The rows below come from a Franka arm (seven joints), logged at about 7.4 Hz.
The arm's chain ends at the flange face. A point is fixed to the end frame.
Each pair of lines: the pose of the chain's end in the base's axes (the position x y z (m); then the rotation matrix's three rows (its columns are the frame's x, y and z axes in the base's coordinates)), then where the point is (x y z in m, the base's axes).
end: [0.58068, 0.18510, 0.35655], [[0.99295, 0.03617, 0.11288], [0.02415, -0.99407, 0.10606], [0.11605, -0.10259, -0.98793]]
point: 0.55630 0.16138 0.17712
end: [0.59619, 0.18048, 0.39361], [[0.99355, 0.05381, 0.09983], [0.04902, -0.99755, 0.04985], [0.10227, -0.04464, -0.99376]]
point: 0.57027 0.14582 0.21619
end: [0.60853, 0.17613, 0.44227], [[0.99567, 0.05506, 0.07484], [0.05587, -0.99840, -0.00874], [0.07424, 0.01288, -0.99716]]
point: 0.57826 0.13104 0.26790
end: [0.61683, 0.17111, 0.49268], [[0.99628, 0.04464, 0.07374], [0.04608, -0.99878, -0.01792], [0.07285, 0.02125, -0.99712]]
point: 0.58592 0.12488 0.31873
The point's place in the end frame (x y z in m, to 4 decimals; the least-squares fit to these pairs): -0.0456 0.0411 0.1720
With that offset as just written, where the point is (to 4 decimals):
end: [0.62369, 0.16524, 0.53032], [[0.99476, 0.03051, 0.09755], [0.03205, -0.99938, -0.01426], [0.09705, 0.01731, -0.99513]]
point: 0.5964 0.1203 0.3554
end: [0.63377, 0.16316, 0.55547], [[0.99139, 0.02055, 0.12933], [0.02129, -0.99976, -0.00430], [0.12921, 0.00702, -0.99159]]
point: 0.6117 0.1204 0.3793
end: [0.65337, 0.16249, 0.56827], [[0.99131, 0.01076, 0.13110], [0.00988, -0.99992, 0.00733], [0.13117, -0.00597, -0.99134]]
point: 0.6312 0.1222 0.3915
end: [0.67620, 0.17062, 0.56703], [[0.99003, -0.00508, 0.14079], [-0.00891, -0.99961, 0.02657], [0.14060, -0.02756, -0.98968]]
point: 0.6551 0.1345 0.3893
